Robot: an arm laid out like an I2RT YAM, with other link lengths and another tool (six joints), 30 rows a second.
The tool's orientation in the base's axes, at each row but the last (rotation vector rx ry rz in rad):
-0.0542, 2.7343, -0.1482
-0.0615, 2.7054, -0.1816
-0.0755, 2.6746, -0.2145
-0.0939, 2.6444, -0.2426
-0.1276, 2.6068, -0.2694
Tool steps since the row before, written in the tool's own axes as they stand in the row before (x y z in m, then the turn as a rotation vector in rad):
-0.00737, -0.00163, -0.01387, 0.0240, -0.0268, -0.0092
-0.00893, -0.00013, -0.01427, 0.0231, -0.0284, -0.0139
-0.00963, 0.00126, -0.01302, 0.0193, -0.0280, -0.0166
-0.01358, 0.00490, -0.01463, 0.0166, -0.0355, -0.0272
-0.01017, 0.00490, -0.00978, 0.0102, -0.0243, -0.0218
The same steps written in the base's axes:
0.00135, 0.00015, 0.01573, -0.0252, -0.0272, 0.0021
0.00214, 0.00219, 0.01655, -0.0264, -0.0281, 0.0069
0.00282, 0.00390, 0.01551, -0.0242, -0.0270, 0.0109
0.00500, 0.00855, 0.01801, -0.0266, -0.0325, 0.0227
0.00370, 0.00785, 0.01216, -0.0188, -0.0215, 0.0188

